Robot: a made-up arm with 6 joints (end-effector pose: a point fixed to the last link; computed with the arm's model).
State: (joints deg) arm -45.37 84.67 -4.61 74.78 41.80 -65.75
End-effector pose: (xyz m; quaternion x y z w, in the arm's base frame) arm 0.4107 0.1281 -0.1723 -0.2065 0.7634 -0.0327 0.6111
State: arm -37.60 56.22 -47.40 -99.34 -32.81 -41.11
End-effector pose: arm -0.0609 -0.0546 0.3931 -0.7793 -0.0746 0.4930 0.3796
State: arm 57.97 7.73 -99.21 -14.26 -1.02 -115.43
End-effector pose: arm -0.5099 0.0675 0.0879 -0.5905 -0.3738 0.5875 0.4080
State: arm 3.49 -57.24 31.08 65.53 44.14 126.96
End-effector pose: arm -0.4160 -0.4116 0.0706 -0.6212 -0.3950 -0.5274 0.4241
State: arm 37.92 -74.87 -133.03 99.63 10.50 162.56
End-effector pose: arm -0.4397 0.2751 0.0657 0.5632 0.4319 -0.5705 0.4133
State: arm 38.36 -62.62 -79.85 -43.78 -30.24 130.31
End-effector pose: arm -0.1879 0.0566 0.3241 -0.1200 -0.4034 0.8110 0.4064
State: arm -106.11 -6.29 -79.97 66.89 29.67 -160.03
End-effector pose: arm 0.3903 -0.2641 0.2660 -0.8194 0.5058 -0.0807 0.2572
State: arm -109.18 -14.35 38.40 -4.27 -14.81 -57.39
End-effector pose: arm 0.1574 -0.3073 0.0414 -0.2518 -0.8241 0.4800 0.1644
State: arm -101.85 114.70 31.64 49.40 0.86 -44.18
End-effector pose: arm -0.1729 0.2950 -0.1762 0.3755 -0.7032 -0.3937 0.4578
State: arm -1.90 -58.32 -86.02 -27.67 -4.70 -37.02
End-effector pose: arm -0.1666 0.2474 0.3767 -0.5639 0.3530 0.0206 0.7463
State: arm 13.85 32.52 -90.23 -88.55 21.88 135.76
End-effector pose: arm -0.0815 0.1146 0.1974 0.2539 -0.4920 0.8316 0.0427
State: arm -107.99 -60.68 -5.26 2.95 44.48 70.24
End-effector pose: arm -0.2177 -0.1897 0.4107 -0.8079 0.0901 0.3011 0.4985
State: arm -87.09 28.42 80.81 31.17 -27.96 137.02
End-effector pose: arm 0.2182 -0.0849 -0.1322 0.7474 0.0668 -0.0126 0.6609
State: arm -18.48 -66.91 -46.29 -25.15 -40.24 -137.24
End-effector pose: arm -0.2157 0.1968 0.3739 -0.5735 0.2986 0.7253 0.2362
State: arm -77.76 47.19 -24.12 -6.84 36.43 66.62
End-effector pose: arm 0.0747 -0.4831 0.2058 -0.2619 0.0860 0.6306 0.7255
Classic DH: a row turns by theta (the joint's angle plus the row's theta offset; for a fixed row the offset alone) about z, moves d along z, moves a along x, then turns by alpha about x. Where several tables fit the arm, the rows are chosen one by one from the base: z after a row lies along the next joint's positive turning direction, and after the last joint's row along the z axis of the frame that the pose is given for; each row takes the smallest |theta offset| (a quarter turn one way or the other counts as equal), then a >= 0, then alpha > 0; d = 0 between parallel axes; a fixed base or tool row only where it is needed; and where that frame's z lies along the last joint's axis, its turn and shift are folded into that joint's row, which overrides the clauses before.
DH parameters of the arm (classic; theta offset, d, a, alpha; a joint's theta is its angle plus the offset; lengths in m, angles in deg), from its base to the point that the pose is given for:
base (fixed): 11.69 0.0631 -0.0447 123.61
joint 1: 0 0.0674 -0.0343 -123.61
joint 2: -20.36 0.1637 -0.0663 69.77
joint 3: 58.73 0.1561 0.0094 -56.14
joint 4: -7.87 0.0963 -0.4048 -86.6
joint 5: -39.65 0.0146 -0.0103 -109.58
joint 6: -56.23 0.1804 -0.0632 115.75
tool (fixed): 9.55 0.0371 0 0

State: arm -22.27 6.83 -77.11 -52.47 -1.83 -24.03
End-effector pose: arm -0.2420 0.0531 0.3982 -0.6960 0.1948 0.3643 0.5874
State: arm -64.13 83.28 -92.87 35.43 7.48 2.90
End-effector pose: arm 0.5076 -0.2951 0.0495 0.2709 -0.2765 0.8907 0.2383
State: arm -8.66 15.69 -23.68 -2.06 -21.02 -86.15
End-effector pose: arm -0.2937 -0.3873 0.1619 0.6946 0.5753 -0.4262 0.0699
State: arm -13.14 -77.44 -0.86 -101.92 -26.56 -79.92
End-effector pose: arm 0.0320 0.1878 0.2562 -0.7234 0.4754 -0.2331 0.4431
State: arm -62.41 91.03 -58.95 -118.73 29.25 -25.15
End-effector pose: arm -0.0738 0.0566 0.4097 -0.3817 0.2067 0.8021 0.4101
